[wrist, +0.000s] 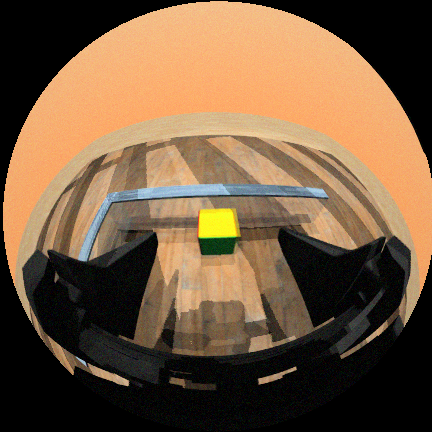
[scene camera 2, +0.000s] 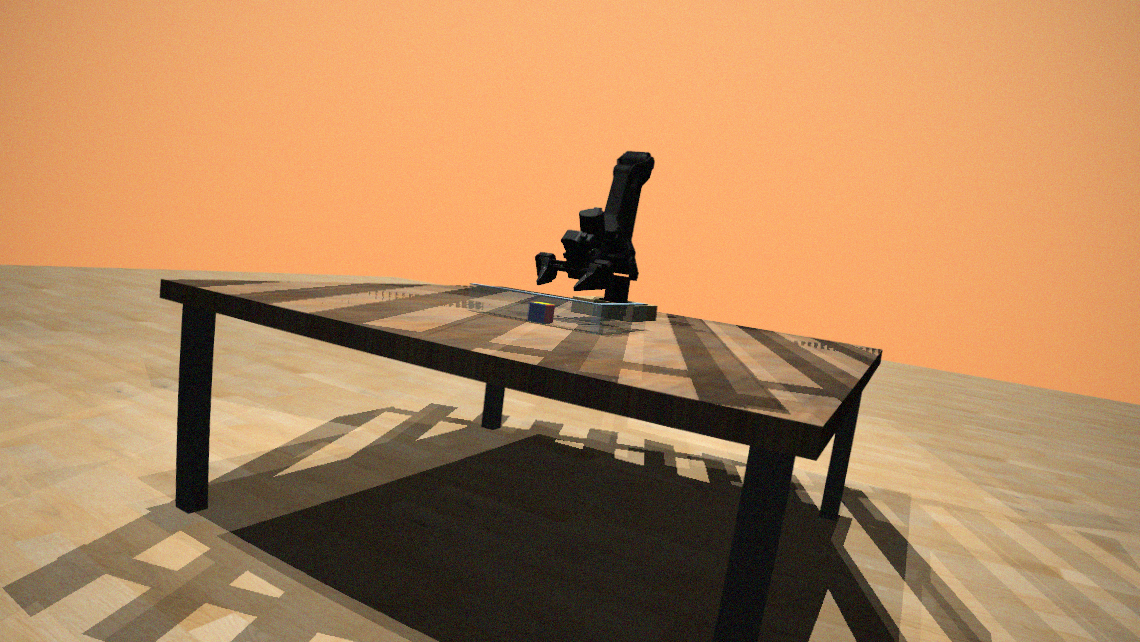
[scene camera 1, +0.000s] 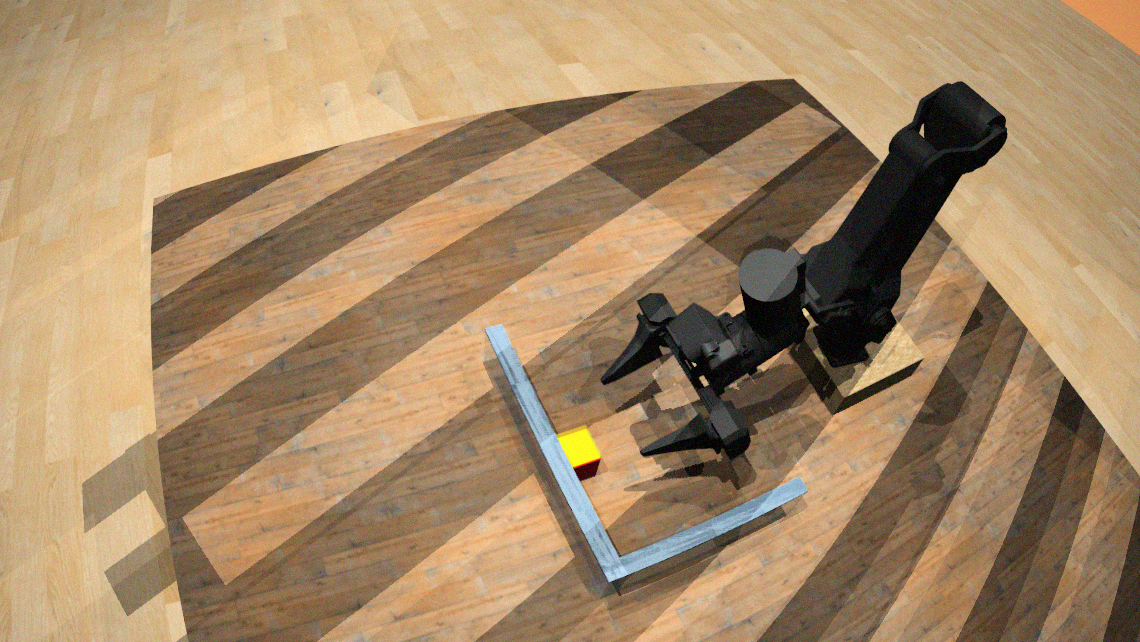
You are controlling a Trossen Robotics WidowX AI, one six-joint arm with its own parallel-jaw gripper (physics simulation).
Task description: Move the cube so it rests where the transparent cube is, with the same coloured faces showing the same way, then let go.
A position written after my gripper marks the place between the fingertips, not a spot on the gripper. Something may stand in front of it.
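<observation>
In scene camera 1 I find my gripper (scene camera 1: 621, 417), open and holding nothing. The wrist view gives me a grey L-shaped rail (wrist: 165, 207) and a transparent cube (wrist: 219, 236), and my gripper (wrist: 218, 236) is there as well. Scene camera 2 also shows the gripper (scene camera 2: 555, 286).
</observation>
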